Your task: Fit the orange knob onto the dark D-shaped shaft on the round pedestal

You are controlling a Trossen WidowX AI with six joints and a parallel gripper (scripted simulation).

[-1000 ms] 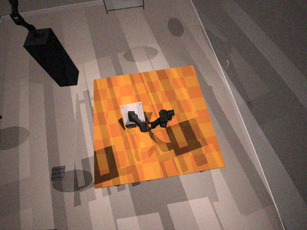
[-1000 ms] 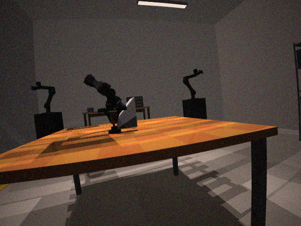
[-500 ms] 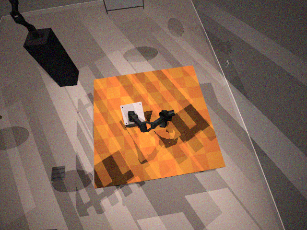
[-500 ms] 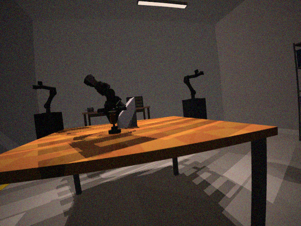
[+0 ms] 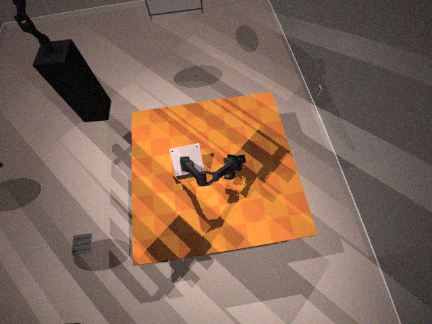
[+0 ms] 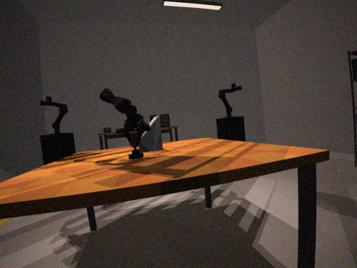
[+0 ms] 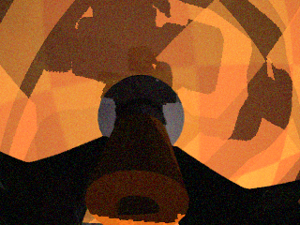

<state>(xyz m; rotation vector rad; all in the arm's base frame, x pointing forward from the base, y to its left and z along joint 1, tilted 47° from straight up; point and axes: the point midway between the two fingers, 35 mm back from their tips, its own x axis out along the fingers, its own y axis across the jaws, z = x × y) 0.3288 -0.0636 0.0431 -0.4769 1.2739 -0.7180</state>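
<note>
Now: the orange knob 2 cm above my gripper tip. Round my gripper tip: round dark pedestal: 4 cm below.
</note>
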